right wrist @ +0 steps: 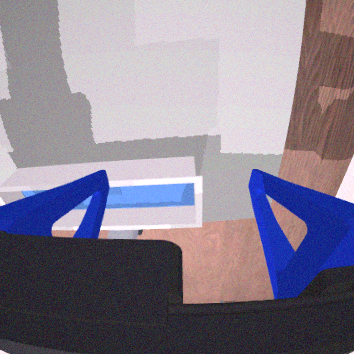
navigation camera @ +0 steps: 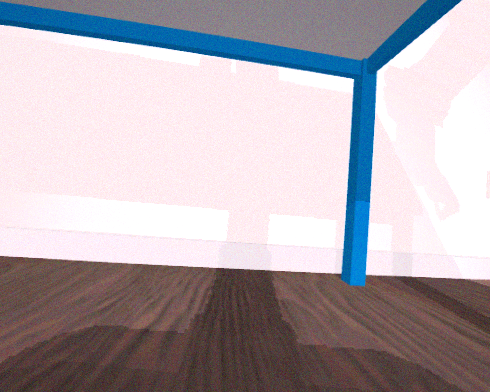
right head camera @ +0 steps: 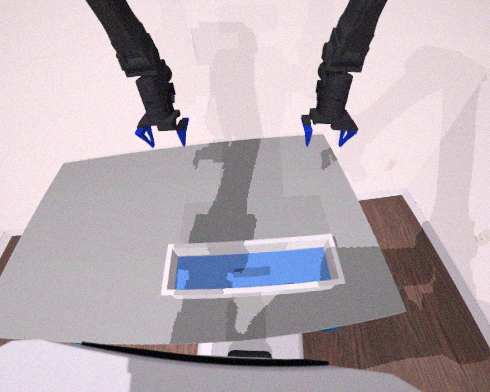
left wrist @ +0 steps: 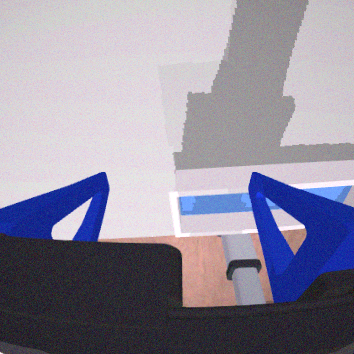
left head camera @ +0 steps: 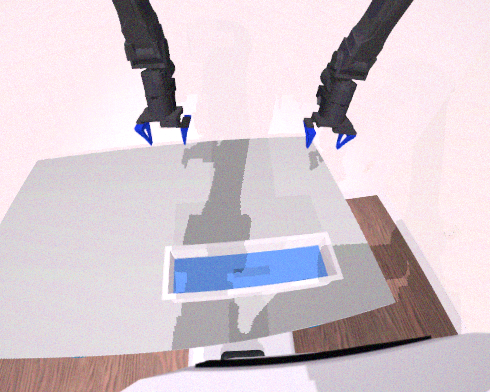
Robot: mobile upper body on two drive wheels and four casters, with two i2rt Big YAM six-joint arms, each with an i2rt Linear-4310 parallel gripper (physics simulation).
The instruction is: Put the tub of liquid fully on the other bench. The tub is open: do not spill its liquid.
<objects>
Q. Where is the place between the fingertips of my right gripper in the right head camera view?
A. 323, 145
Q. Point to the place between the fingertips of my right gripper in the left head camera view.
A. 322, 147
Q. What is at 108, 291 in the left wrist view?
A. My left gripper.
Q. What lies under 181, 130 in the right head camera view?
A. My left gripper.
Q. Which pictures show my left gripper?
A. The right head camera view, the left wrist view and the left head camera view only.
</objects>
